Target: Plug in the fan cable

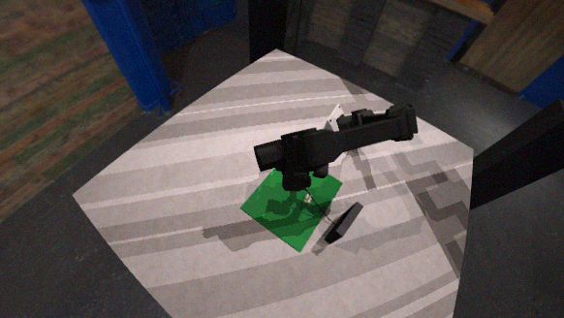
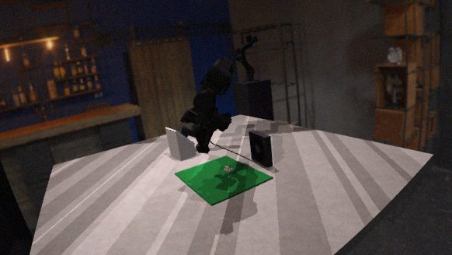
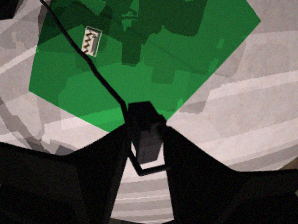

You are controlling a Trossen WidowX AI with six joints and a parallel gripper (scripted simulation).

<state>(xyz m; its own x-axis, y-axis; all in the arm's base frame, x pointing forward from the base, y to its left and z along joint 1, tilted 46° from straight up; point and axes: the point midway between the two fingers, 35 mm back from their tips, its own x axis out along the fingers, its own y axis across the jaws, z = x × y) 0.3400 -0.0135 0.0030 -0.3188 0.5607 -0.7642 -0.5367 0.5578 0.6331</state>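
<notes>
Right now the black plug is 1 cm behind my gripper tip. Round my gripper tip: white four-pin header: 1 cm behind, 9 cm to the left, 12 cm below; then black fan: 22 cm to the left, 6 cm below; then green board: 1 cm ahead, 4 cm to the left, 14 cm below.
</notes>
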